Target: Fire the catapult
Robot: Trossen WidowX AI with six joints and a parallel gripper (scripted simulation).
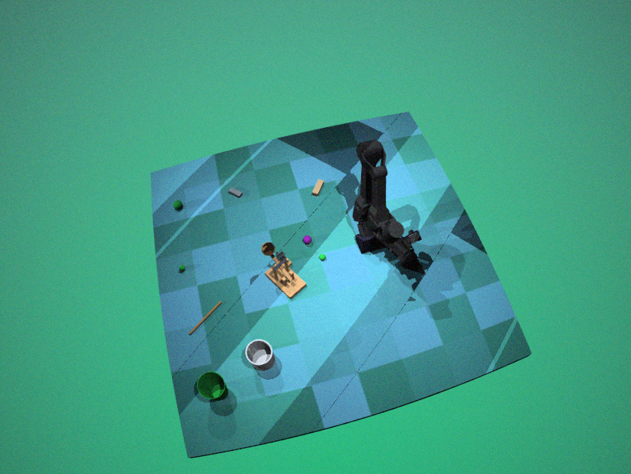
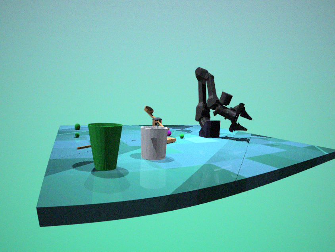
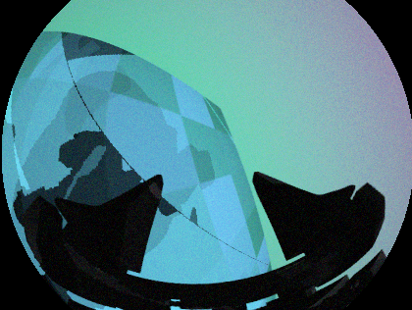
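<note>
Right now the wooden catapult is 490 mm ahead of my gripper tip, 170 mm to the right of it and 20 mm below it. From my gripper tip the other things lie so: white mug (620 mm ahead, 160 mm to the left, 60 mm below); then purple ball (360 mm ahead, 270 mm to the right, 80 mm below); then tan block (270 mm ahead, 520 mm to the right, 80 mm below).
</note>
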